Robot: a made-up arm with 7 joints. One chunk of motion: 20 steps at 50 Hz.
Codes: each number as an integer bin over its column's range. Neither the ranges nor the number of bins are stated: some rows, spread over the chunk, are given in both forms.
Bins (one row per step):
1: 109 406 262 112 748 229 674
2: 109 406 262 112 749 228 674
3: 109 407 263 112 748 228 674
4: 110 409 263 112 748 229 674
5: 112 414 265 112 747 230 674
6: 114 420 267 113 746 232 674
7: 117 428 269 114 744 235 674
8: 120 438 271 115 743 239 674
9: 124 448 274 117 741 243 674
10: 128 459 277 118 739 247 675
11: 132 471 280 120 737 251 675
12: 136 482 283 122 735 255 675
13: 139 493 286 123 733 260 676
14: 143 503 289 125 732 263 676
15: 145 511 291 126 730 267 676
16: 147 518 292 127 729 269 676
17: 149 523 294 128 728 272 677
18: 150 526 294 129 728 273 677
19: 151 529 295 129 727 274 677
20: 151 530 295 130 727 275 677
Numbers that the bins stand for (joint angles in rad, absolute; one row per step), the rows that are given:
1: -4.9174 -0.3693 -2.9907 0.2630 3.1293 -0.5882 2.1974
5: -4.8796 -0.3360 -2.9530 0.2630 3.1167 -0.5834 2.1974
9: -4.7285 -0.1945 -2.8396 0.2837 3.0411 -0.5203 2.1974
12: -4.5774 -0.0529 -2.7263 0.3044 2.9656 -0.4620 2.2100
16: -4.4389 0.0970 -2.6130 0.3250 2.8900 -0.3940 2.2226
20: -4.3885 0.1470 -2.5752 0.3374 2.8648 -0.3649 2.2352
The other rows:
2: -4.9174 -0.3693 -2.9907 0.2630 3.1419 -0.5931 2.1974
3: -4.9174 -0.3652 -2.9781 0.2630 3.1293 -0.5931 2.1974
4: -4.9048 -0.3569 -2.9781 0.2630 3.1293 -0.5882 2.1974
6: -4.8544 -0.3111 -2.9278 0.2672 3.1041 -0.5737 2.1974
7: -4.8167 -0.2777 -2.9026 0.2713 3.0789 -0.5591 2.1974
8: -4.7789 -0.2361 -2.8774 0.2754 3.0663 -0.5397 2.1974
10: -4.6781 -0.1486 -2.8019 0.2878 3.0159 -0.5009 2.2100
11: -4.6278 -0.0987 -2.7641 0.2961 2.9907 -0.4814 2.2100
13: -4.5396 -0.0071 -2.6885 0.3085 2.9404 -0.4377 2.2226
14: -4.4893 0.0346 -2.6507 0.3168 2.9278 -0.4232 2.2226
15: -4.4641 0.0679 -2.6256 0.3209 2.9026 -0.4038 2.2226
17: -4.4137 0.1179 -2.5878 0.3292 2.8774 -0.3795 2.2352
18: -4.4011 0.1304 -2.5878 0.3333 2.8774 -0.3746 2.2352
19: -4.3885 0.1428 -2.5752 0.3333 2.8648 -0.3698 2.2352

